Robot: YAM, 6 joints.
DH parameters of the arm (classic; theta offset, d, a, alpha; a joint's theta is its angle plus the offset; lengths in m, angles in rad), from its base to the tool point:
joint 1: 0 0.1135 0.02 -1.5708
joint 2: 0 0 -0.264 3.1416
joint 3: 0.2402 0 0.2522 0
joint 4: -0.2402 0 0.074 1.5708
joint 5: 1.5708 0 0 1.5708
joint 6: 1.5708 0.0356 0 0
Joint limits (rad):
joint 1: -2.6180..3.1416
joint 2: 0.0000..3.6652
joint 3: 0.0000..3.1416
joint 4: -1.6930..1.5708
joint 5: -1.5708..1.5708
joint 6: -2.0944..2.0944
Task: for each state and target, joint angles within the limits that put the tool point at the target. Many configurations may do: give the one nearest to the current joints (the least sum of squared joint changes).
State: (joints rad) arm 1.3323 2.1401 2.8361 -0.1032 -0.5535 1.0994
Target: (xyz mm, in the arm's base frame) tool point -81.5 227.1 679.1
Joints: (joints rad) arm 1.8195 1.8578 2.8920 -0.2526 -0.7062 1.0994
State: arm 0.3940 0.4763 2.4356 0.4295 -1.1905 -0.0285
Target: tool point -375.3 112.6 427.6
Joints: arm -0.2019 0.0601 1.8321 0.3057 -1.3927 -0.0285
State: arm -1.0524 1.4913 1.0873 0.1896 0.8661 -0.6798
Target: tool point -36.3 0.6 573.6
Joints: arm -1.0000 0.6508 1.4519 0.2937 1.0138 -0.6798
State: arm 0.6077 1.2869 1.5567 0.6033 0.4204 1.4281
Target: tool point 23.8 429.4 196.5
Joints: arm 1.5429 1.9268 1.1426 0.4635 0.3381 1.4281
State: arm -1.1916 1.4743 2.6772 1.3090 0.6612 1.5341
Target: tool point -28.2 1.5 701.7
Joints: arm -1.1073 1.5108 2.6590 1.1172 0.7612 1.5341
